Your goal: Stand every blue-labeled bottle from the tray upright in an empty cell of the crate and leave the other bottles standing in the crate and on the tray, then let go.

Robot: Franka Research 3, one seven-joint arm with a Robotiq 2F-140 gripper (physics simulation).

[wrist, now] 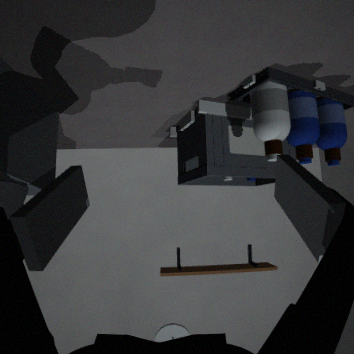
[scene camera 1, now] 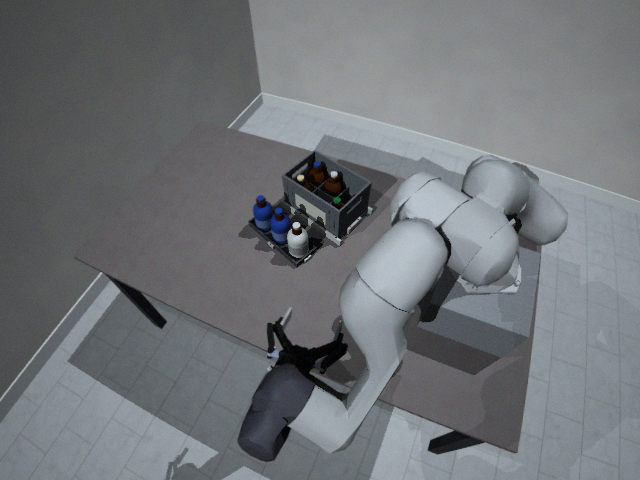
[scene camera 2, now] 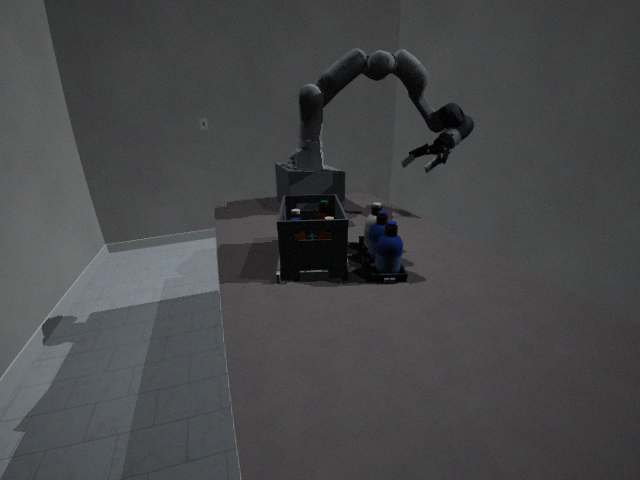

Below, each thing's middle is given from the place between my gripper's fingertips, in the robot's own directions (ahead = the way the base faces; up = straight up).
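That white-labeled bottle (wrist: 270,117) is 340 mm to the right of my hand, and it is also 150 mm ahead of my hand and 150 mm below it.
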